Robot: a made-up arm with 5 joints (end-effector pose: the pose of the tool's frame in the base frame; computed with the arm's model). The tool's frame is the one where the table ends. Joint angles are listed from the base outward.
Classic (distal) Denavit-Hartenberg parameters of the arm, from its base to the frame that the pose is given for. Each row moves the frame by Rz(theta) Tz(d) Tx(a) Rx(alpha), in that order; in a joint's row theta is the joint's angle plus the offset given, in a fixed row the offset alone. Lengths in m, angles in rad.
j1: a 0  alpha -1.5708  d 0.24  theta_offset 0
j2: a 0.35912  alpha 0  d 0  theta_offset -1.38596
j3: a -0.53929  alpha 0  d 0  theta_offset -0.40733
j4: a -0.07  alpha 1.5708  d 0  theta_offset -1.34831
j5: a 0  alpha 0  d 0.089  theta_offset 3.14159
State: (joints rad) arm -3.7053 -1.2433 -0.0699 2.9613 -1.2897
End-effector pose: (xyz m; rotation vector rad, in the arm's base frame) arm -0.1114 0.0704 0.3342 -0.5989 1.5767 -1.4572
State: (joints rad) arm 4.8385 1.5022 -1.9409 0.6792 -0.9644
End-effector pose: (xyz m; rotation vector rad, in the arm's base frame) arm 0.0924 -0.7288 -0.3304 -2.8308 0.6932 0.1261
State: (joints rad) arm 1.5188 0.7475 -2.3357 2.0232 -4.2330
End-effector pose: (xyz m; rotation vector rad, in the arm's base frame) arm 0.0436 0.8371 0.4719 2.6185 -0.7125 0.1272
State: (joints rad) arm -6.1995 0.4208 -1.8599 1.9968 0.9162
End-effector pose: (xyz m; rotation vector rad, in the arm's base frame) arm 0.7512 0.0630 0.4716 2.5519 -1.1282 -0.7011
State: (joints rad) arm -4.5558 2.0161 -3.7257 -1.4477 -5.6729
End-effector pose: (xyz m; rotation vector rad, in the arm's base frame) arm -0.1128 0.7144 0.3069 0.0137 0.0086 -0.8039
